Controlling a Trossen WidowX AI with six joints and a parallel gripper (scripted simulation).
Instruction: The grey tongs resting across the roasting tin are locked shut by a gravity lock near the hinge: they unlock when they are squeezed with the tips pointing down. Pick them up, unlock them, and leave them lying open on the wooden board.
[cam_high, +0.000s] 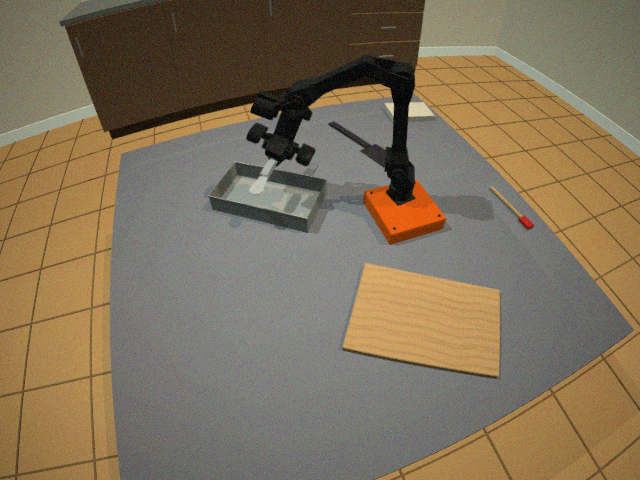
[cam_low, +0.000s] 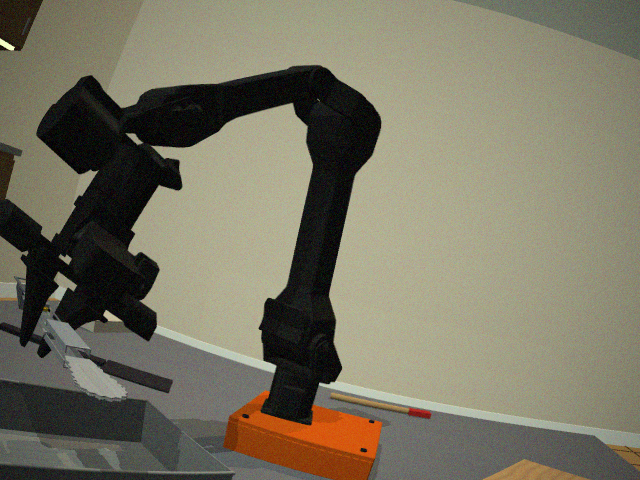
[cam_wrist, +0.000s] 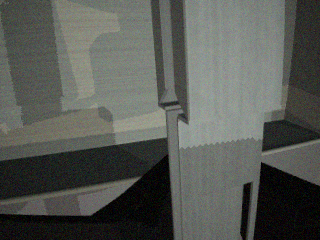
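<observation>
The yellow lock tab is 4 cm above my gripper tip, 3 cm behind it and 1 cm to the right of it. The rest, counted from my gripper tip: wooden board 58 cm to the left, 13 cm behind, 9 cm below; then black spatula 37 cm behind, 10 cm below, 8 cm to the right; then grey roasting tin 7 cm below, 4 cm to the left, 4 cm ahead.
</observation>
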